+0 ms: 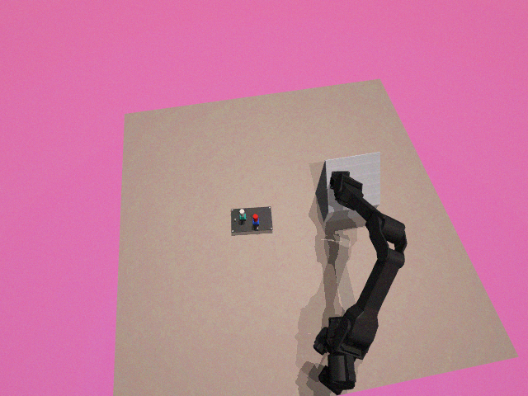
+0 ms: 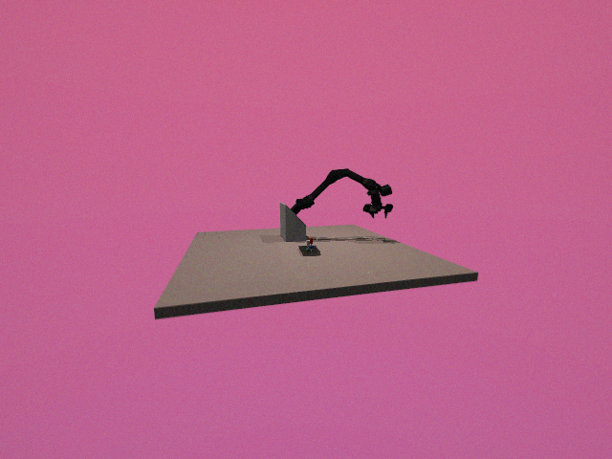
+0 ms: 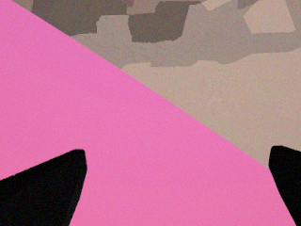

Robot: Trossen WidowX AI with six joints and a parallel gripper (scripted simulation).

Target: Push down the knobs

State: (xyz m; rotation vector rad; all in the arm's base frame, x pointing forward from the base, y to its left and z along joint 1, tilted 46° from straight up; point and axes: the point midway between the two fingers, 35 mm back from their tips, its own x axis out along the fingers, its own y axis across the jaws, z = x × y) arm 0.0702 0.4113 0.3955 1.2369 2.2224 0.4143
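Now: gripper tip 25 cm short of the red knob, 51 cm to the left of it and 8 cm above it. From my gripper tip the other things lie so: grey knob: 30 cm ahead, 54 cm to the right, 9 cm below.
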